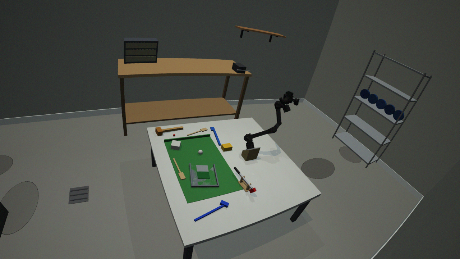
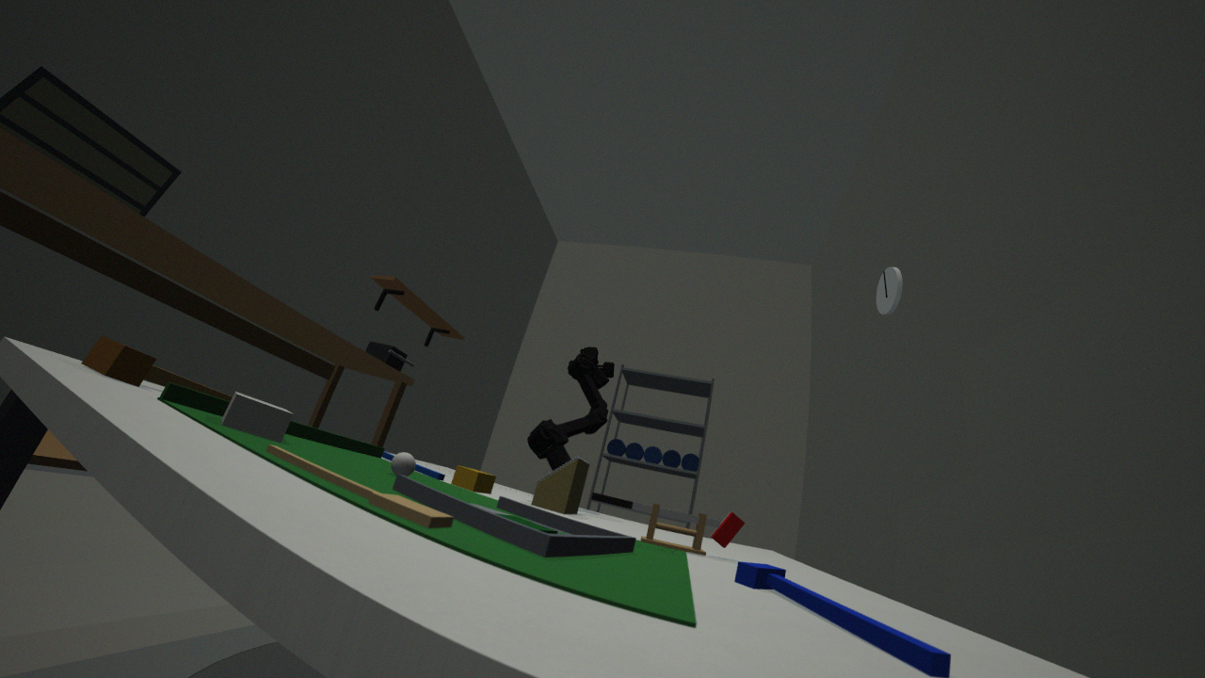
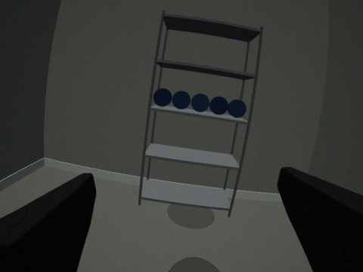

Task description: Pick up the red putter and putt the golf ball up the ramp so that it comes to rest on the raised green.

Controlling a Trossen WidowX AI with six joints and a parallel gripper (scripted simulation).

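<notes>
Now: gripper tip 68 cm short of the yellow block, 1 cm to the left of it and 53 cm above it. Also, from my gripper tip: wooden stand: 74 cm ahead, 46 cm to the left, 52 cm below; white golf ball: 96 cm ahead, 53 cm below; red putter: 74 cm ahead, 44 cm to the left, 50 cm below.
</notes>
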